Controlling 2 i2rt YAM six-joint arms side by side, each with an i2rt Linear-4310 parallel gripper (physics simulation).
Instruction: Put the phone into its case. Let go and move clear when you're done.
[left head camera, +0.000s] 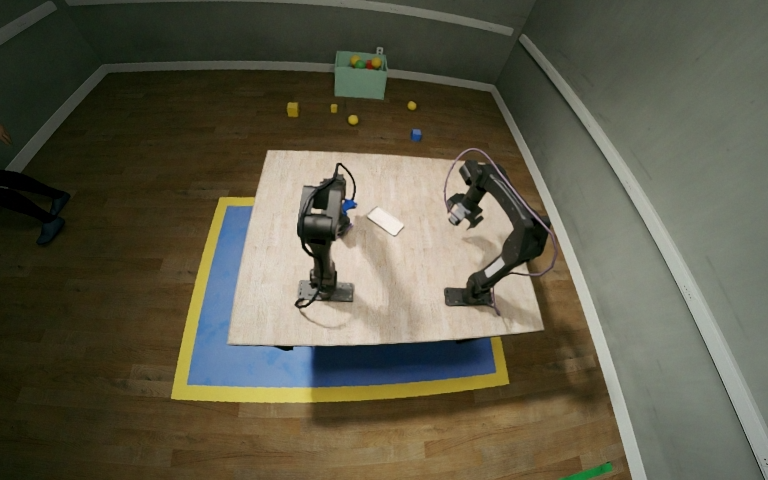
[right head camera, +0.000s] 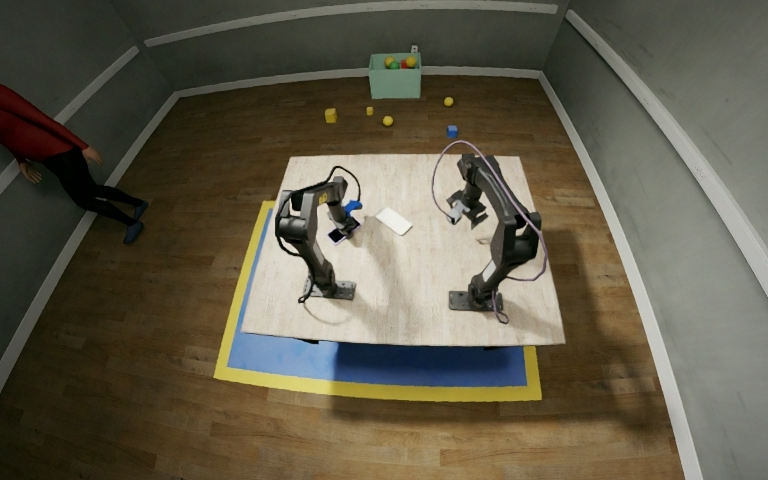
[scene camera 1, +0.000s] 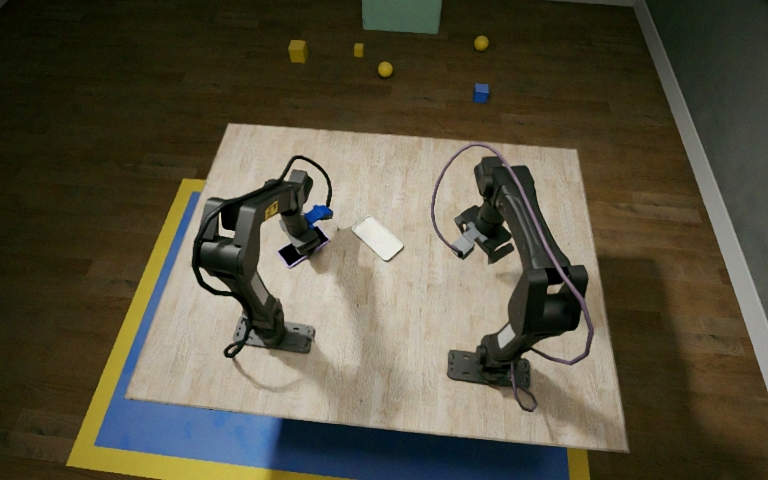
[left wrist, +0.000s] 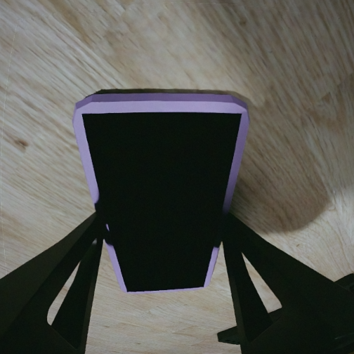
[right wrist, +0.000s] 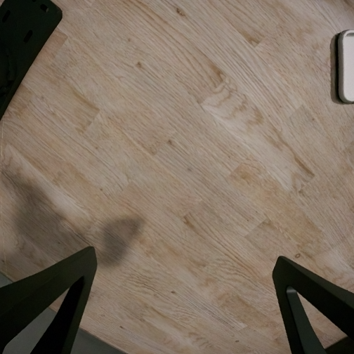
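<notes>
The phone (right head camera: 336, 235) (scene camera 1: 291, 255) (left wrist: 160, 165), dark with a lilac rim, lies screen up on the table in front of the left arm. My left gripper (right head camera: 345, 228) (scene camera 1: 305, 246) (left wrist: 163, 219) points down over it. In the left wrist view its fingers are against both long edges, shut on the phone. The white case (left head camera: 385, 221) (right head camera: 394, 221) (scene camera 1: 377, 238) (right wrist: 347, 65) lies flat and slanted, apart from the phone, to its right in the scene view. My right gripper (left head camera: 465, 211) (right head camera: 467, 209) (scene camera 1: 485, 236) (right wrist: 186, 262) is open and empty above the table, right of the case.
Both arms are mounted on the wooden table (left head camera: 407, 305) (right head camera: 407, 305) (scene camera 1: 396, 373). A black cable loops over the left arm and a purple cable (scene camera 1: 434, 195) over the right. A green bin (left head camera: 360, 83) (right head camera: 395, 84), yellow balls and blocks are on the floor behind the table.
</notes>
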